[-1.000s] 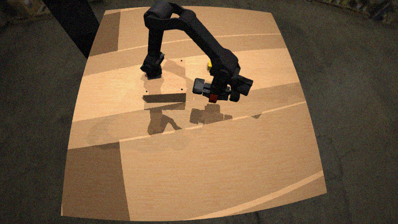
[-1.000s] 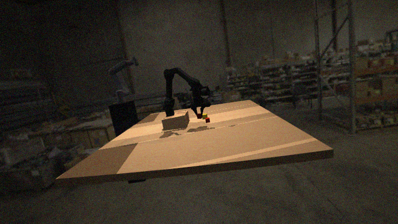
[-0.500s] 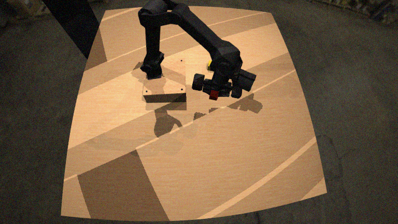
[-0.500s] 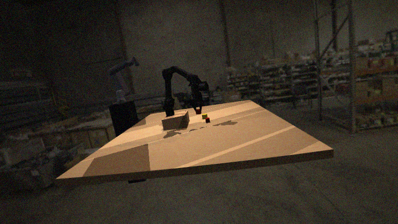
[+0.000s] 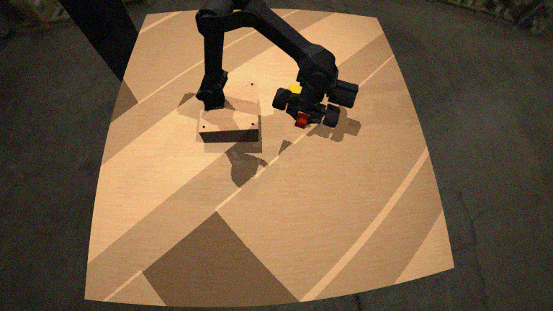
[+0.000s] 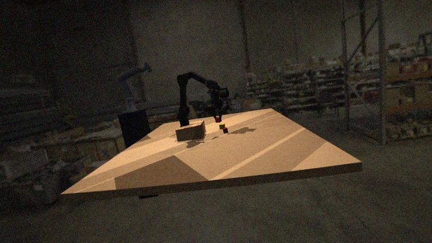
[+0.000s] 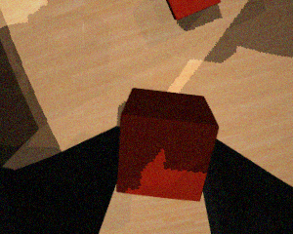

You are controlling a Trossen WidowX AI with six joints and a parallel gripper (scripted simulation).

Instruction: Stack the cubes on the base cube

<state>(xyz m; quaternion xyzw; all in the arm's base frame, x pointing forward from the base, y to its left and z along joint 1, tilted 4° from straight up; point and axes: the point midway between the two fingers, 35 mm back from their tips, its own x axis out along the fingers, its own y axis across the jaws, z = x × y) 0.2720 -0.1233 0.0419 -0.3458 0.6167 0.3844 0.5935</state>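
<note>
Now: the yellow cube 18 cm to the left of my gripper tip, 10 cm below it and 3 cm ahead of it.
</note>
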